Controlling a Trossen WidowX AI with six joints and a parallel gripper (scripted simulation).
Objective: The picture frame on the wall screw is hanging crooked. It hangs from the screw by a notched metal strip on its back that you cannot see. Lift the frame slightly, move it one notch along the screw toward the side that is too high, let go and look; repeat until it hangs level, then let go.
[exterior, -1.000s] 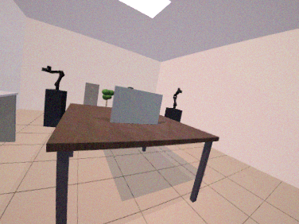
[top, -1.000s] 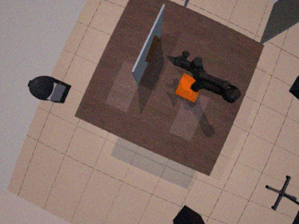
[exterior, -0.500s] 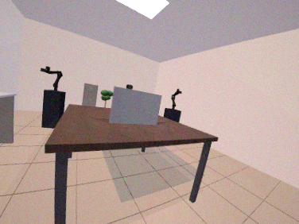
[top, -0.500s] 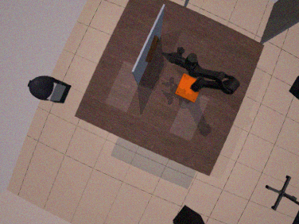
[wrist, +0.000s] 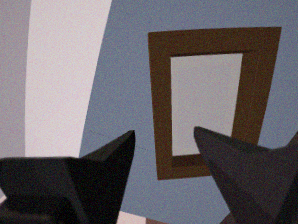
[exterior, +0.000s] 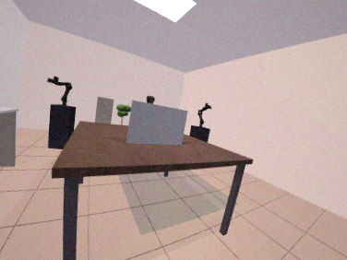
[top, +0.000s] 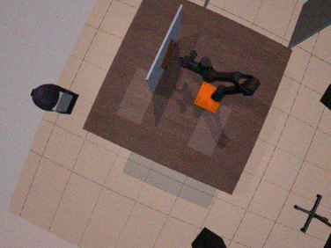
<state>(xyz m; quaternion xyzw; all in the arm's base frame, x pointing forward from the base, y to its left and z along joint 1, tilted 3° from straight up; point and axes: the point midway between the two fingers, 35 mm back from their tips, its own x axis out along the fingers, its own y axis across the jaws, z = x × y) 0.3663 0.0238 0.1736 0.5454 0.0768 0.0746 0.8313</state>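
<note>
Right now the brown picture frame is 50 mm ahead of my gripper tip, 10 mm to the right of it and 50 mm below it. Round my gripper tip: wall panel (60 mm ahead, 50 mm below).
</note>
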